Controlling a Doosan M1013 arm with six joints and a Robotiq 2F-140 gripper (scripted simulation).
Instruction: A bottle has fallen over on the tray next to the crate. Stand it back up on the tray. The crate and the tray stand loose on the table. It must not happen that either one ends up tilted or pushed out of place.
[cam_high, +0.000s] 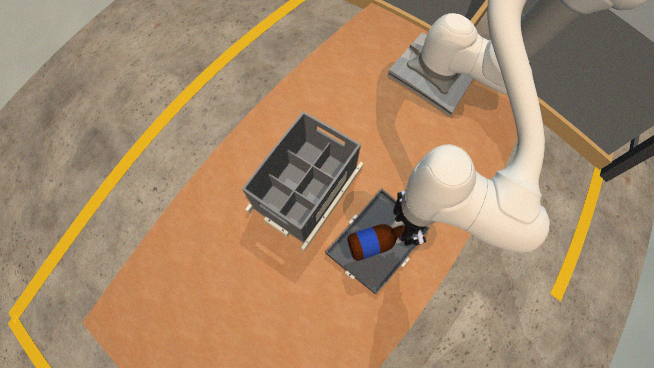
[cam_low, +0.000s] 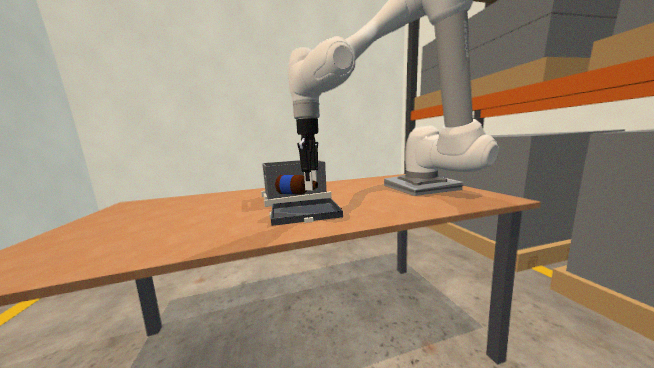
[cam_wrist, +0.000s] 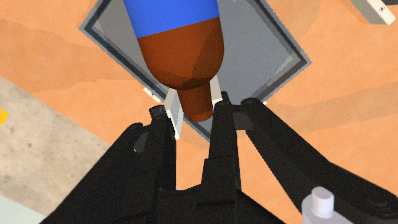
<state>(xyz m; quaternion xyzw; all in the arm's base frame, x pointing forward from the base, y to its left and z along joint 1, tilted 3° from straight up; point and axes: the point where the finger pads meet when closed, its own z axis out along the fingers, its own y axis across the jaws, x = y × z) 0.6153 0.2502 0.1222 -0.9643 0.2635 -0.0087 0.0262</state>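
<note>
Right now my hand is 50 mm short of the bottle, 30 mm to the left of it and 20 mm above it. From my hand the other things lie so: grey crate (290 mm to the right, 50 mm below, 50 mm ahead); grey tray (120 mm below, 30 mm to the right, 30 mm ahead).
</note>
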